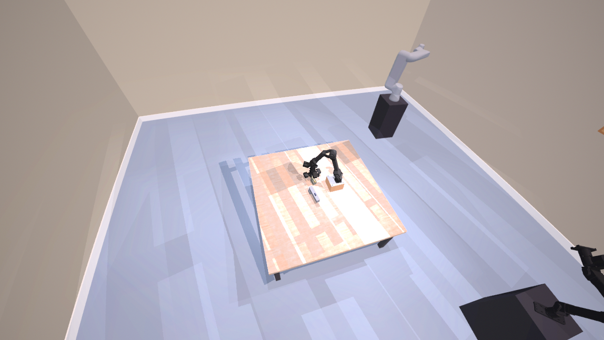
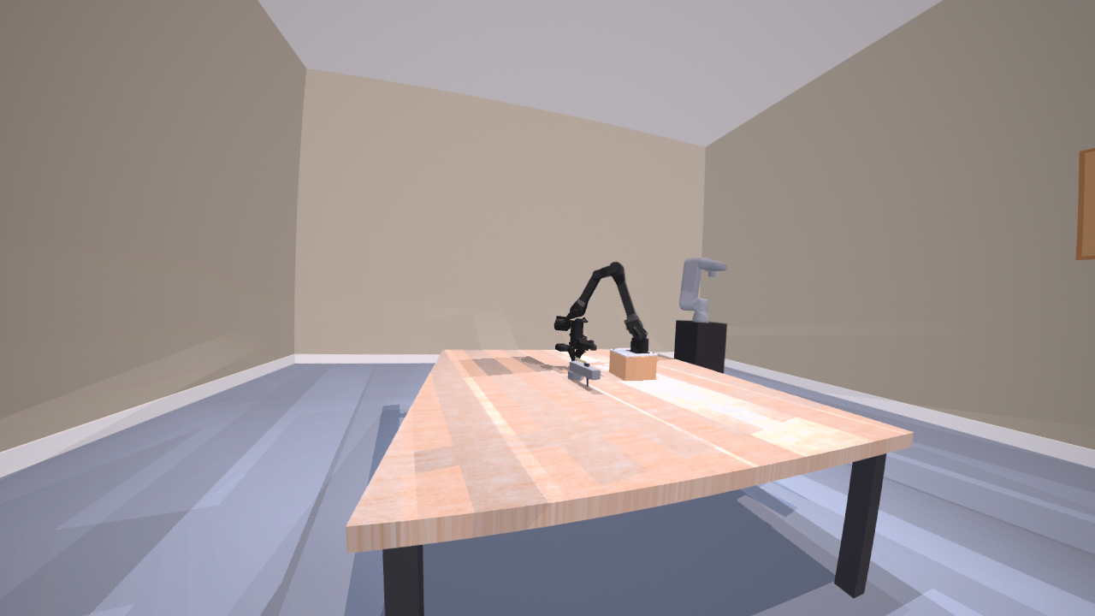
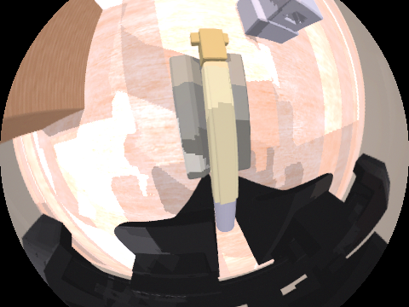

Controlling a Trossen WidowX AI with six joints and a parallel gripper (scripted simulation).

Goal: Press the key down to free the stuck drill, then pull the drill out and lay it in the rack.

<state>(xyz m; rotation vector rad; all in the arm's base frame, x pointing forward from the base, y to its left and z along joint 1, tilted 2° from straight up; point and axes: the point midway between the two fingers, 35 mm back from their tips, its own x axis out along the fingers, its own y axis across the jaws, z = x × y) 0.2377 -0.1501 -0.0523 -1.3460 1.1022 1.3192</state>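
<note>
Right now the grey drill shank is 1 cm behind my gripper tip, 4 cm to the left of it and 4 cm above it. Round my gripper tip: dark drill: 3 cm ahead, 26 cm to the left, 4 cm above; then grey rack: 1 cm behind, 5 cm to the left; then grey sleeve: 4 cm ahead, 23 cm to the left, 3 cm above.
</note>
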